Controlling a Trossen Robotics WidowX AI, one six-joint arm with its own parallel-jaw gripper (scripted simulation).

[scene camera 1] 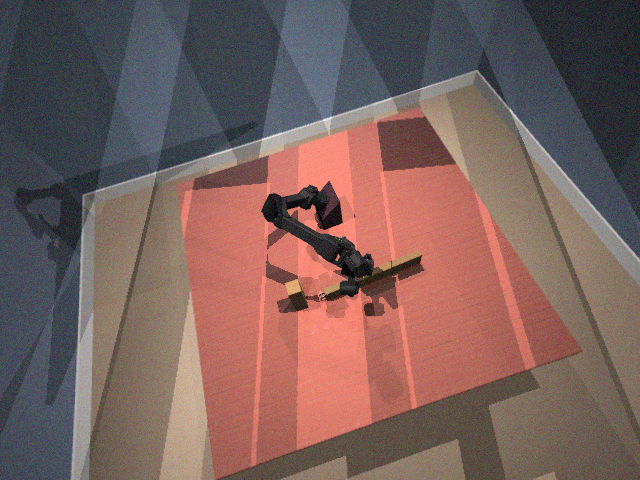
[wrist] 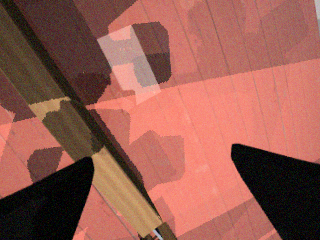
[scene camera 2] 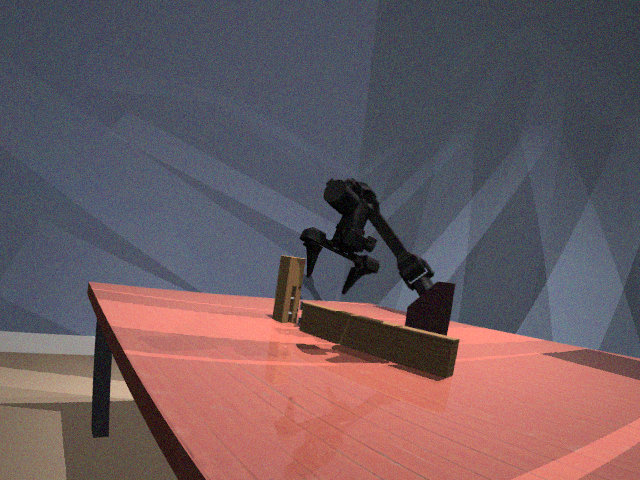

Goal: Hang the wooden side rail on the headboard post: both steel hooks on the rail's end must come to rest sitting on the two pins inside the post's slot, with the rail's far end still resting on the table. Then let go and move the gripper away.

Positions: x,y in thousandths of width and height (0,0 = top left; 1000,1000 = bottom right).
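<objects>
A wooden side rail is visible in scene camera 1 (646,539), in scene camera 2 (674,734) and in the wrist view (123,340).
</objects>
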